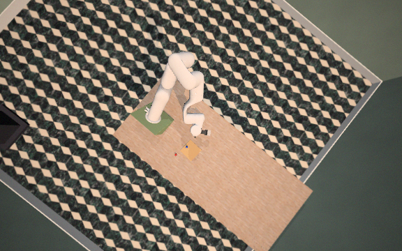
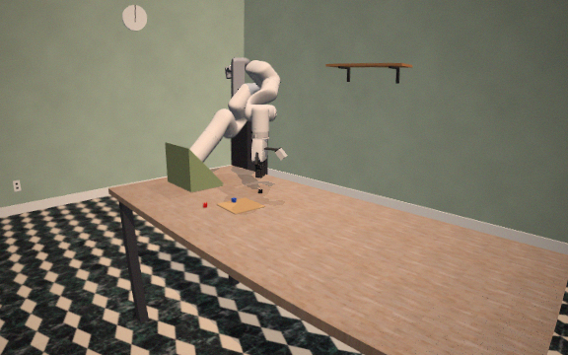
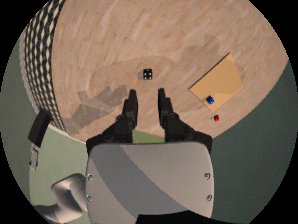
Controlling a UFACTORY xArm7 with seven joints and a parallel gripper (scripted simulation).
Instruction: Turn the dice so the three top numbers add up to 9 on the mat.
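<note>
My gripper is now 9 cm above the black die. Round my hand: blue die 3 cm ahead, 17 cm to the right, 8 cm below; then tan mat 8 cm ahead, 18 cm to the right, 9 cm below; then red die 29 cm to the right, 9 cm below.
</note>
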